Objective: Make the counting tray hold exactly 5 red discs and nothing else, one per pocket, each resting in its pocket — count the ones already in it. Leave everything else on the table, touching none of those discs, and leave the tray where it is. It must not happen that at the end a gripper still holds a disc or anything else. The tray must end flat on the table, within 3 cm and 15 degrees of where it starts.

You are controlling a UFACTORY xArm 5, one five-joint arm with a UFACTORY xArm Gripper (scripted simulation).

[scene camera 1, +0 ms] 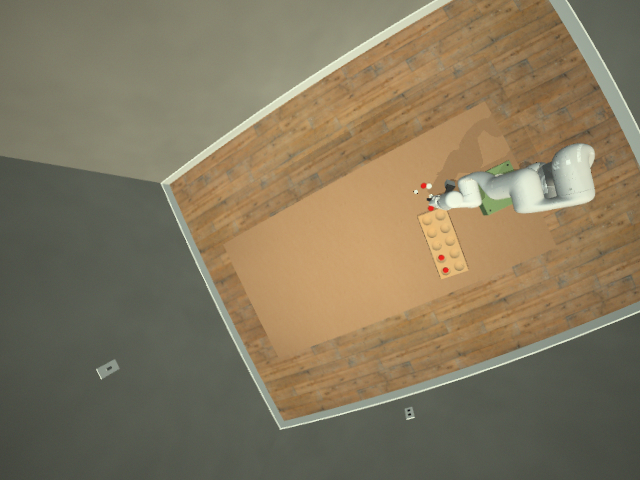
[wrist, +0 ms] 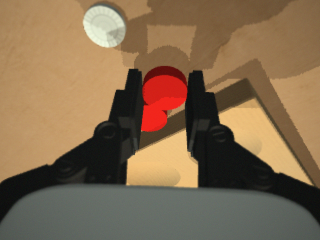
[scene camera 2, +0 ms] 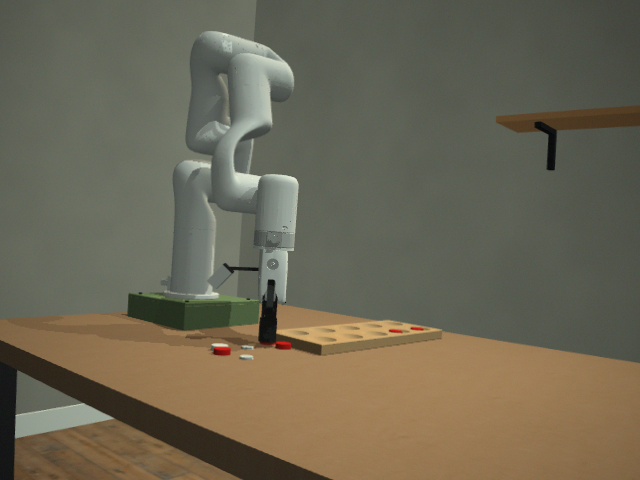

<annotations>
A wooden counting tray shows in scene camera 1 [436, 225], in the wrist view and in scene camera 2. One and the same spot on the wooden counting tray: [scene camera 2: 327, 339] is [wrist: 171, 180].
</annotations>
